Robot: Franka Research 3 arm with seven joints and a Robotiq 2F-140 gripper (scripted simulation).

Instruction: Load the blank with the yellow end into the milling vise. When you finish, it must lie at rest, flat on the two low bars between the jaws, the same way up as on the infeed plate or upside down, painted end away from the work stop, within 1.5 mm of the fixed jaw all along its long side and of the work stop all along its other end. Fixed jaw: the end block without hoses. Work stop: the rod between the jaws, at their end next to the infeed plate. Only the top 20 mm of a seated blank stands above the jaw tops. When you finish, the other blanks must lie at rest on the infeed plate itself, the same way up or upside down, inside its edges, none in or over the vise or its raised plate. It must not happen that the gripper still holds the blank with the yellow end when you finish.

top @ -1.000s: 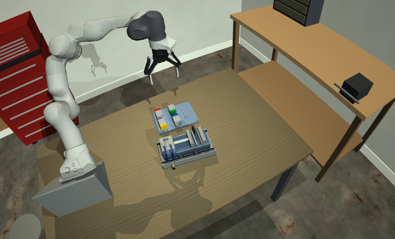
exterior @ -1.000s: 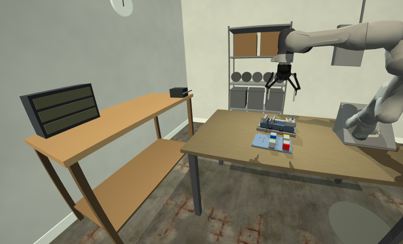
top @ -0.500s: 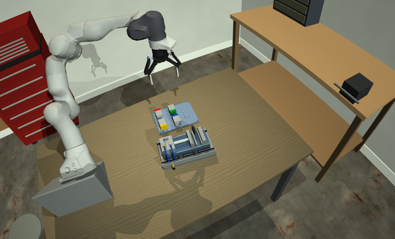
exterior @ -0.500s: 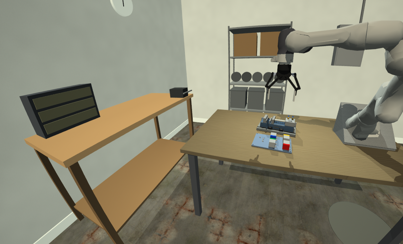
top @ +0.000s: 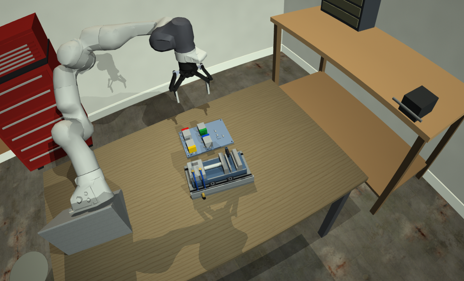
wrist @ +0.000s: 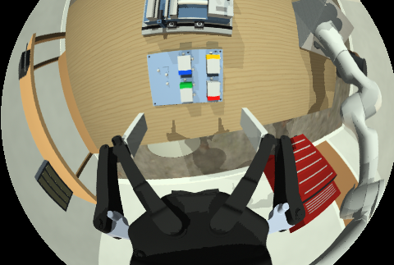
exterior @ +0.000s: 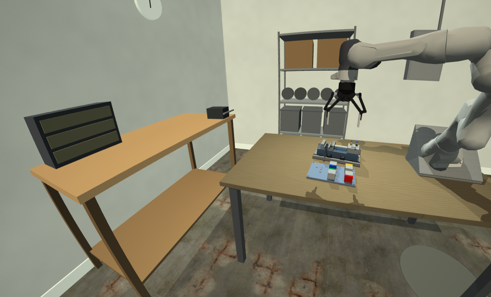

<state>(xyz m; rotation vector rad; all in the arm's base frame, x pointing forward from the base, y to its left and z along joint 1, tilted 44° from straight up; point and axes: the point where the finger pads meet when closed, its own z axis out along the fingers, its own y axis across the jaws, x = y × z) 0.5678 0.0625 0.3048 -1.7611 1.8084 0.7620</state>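
Right now the green-ended blank is 2 cm ahead of my hand, 4 cm to the left of it and 28 cm below it. Round my hand: red-ended blank 7 cm behind, 4 cm to the left, 28 cm below; then blue-ended blank 2 cm ahead, 6 cm to the right, 28 cm below; then work stop 7 cm ahead, 22 cm to the right, 21 cm below.
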